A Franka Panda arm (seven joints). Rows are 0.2 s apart.
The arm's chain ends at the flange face. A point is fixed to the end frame.
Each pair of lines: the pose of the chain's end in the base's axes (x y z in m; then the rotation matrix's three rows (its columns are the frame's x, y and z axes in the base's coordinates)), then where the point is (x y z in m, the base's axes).
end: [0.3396 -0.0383 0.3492], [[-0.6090 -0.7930 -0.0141], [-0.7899 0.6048 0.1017], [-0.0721 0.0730 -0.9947]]
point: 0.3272 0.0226 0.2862
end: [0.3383 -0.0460 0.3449], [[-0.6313 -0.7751 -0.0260], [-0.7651 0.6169 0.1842], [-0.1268 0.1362 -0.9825]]
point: 0.3267 0.0202 0.2874
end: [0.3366 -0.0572 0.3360], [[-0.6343 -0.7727 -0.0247], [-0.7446 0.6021 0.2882], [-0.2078 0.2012 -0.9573]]
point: 0.3253 0.0148 0.2859
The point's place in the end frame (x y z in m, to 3 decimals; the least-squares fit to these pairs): -0.036 0.042 0.069
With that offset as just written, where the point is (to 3 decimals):
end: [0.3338 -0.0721 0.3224], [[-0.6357 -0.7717 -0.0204], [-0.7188 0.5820 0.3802], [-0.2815 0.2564 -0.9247]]
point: 0.323 0.004 0.279
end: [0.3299 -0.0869 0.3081], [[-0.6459 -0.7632 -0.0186], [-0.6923 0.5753 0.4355], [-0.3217 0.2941 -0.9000]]
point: 0.320 -0.008 0.270
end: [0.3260 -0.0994 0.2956], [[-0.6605 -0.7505 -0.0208], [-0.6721 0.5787 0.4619], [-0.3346 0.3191 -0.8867]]
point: 0.317 -0.019 0.260
